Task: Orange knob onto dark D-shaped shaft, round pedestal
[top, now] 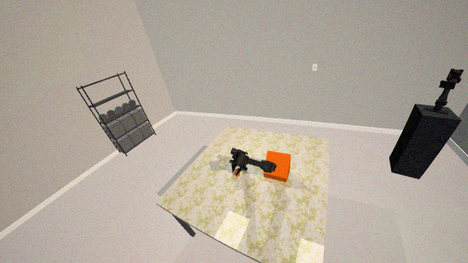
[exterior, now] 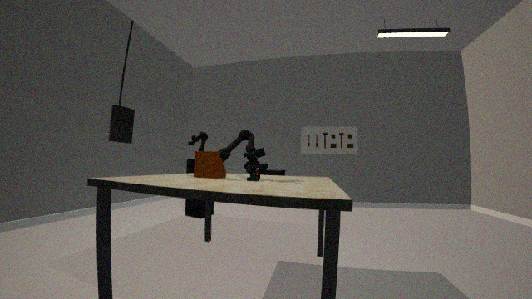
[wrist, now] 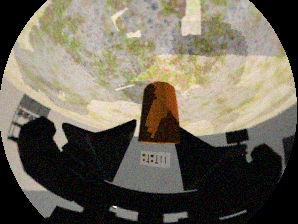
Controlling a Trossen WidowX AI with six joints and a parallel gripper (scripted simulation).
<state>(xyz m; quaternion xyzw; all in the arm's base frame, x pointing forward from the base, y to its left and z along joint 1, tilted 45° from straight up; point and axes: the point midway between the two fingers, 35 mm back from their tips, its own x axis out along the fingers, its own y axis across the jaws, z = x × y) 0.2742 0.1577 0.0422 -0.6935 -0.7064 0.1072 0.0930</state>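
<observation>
My gripper tip is 20 mm to the left of the orange knob, 10 mm past it and 10 mm above it. Also, from my gripper tip: dark pedestal: 200 mm to the right, 40 mm ahead.
</observation>
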